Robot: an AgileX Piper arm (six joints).
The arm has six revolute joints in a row. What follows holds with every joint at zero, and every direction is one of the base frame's.
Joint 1 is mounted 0.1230 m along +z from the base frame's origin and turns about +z.
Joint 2 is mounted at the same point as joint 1 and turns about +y.
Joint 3 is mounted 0.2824 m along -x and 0.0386 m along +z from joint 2 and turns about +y.
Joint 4 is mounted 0.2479 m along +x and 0.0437 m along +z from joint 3 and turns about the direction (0.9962, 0, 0.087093).
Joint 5 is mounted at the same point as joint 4 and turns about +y.
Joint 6 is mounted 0.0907 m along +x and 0.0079 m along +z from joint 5 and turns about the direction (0.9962, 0, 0.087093).
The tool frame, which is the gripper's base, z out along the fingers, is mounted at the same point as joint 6; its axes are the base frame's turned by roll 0.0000, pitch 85.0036 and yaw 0.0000 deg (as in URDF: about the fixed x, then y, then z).
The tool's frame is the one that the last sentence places.
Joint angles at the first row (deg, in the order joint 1, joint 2, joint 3, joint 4, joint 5, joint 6):
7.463 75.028 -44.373 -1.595 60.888 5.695
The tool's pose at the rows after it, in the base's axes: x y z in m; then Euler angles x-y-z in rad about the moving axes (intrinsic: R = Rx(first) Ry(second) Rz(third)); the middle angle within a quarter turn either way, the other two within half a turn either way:
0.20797, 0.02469, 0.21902, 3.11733, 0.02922, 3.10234
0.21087, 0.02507, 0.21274, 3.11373, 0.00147, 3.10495
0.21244, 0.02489, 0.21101, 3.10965, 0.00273, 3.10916
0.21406, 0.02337, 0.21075, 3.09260, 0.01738, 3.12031
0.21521, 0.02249, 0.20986, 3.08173, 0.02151, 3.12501
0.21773, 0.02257, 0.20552, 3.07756, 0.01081, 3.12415
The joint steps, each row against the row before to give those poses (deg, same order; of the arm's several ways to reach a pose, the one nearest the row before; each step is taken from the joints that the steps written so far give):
0.001 2.111 -0.126 -0.231 0.001 0.368
-0.001 1.706 0.001 0.000 -0.103 0.193
0.001 0.467 0.000 -0.287 -0.505 0.396
-0.002 0.092 -0.001 -1.267 -0.769 1.266
0.001 0.252 0.001 -0.769 -0.386 0.666
0.001 1.149 -0.001 -0.207 -0.501 0.127

